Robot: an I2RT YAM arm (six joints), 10 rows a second.
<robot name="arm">
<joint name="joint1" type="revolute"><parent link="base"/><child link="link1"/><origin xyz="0 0 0.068" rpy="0 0 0"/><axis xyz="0 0 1"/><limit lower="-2.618" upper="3.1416"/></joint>
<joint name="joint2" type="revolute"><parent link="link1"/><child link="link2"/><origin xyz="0.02 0.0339 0.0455" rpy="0 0 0"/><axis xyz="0 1 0"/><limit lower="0" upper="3.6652"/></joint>
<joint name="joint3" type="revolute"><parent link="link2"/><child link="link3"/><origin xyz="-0.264 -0.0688 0" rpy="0 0 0"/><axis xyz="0 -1 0"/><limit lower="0" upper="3.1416"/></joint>
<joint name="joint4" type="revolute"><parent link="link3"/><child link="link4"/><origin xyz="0.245 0.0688 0.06" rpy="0 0 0"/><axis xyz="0 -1 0"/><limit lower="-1.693" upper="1.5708"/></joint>
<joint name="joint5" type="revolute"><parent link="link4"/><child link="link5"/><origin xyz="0.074 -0.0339 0.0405" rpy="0 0 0"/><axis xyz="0 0 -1"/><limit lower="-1.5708" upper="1.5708"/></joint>
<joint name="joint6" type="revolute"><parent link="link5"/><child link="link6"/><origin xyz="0.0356 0 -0.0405" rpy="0 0 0"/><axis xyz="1 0 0"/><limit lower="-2.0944" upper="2.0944"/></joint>
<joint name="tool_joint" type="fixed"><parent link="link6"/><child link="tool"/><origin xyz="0 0 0" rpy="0 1.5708 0"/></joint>
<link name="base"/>
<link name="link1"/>
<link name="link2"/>
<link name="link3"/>
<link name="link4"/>
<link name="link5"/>
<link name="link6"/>
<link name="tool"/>
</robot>
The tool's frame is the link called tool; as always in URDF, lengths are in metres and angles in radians.
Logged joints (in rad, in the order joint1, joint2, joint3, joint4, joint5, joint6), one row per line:
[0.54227, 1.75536, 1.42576, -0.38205, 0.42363, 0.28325]
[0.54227, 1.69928, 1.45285, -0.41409, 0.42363, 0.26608]
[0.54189, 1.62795, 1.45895, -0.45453, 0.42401, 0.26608]
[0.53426, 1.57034, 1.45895, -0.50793, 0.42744, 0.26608]
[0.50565, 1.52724, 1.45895, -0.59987, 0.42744, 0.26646]
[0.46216, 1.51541, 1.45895, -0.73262, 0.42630, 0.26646]
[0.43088, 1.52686, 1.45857, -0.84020, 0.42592, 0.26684]
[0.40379, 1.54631, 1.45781, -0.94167, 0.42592, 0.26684]
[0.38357, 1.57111, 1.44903, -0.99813, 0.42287, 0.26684]
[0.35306, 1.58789, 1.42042, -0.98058, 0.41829, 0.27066]
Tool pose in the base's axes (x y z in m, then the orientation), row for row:
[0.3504, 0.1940, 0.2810, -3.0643, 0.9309, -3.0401]
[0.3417, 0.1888, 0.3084, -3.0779, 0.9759, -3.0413]
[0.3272, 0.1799, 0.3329, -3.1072, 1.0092, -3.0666]
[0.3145, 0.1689, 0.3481, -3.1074, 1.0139, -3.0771]
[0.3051, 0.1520, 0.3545, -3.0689, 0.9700, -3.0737]
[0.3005, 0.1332, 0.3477, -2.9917, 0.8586, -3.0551]
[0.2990, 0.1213, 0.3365, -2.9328, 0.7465, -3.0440]
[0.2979, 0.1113, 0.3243, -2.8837, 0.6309, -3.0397]
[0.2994, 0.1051, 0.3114, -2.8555, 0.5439, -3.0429]
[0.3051, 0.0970, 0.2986, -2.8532, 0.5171, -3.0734]
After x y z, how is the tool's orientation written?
As angles about the fixed x, y, z axes (roll, pitch, yaw), in radians.
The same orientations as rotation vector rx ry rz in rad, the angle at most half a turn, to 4 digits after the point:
[-0.0692, 2.2075, -0.0290]
[-0.0719, 2.1631, -0.0113]
[-0.0597, 2.1312, 0.0075]
[-0.0484, 2.1268, 0.0017]
[-0.0321, 2.1698, -0.0400]
[-0.0202, 2.2764, -0.1256]
[-0.0185, 2.3814, -0.2036]
[-0.0215, 2.4880, -0.2806]
[-0.0236, 2.5683, -0.3339]
[0.0111, 2.5966, -0.3531]

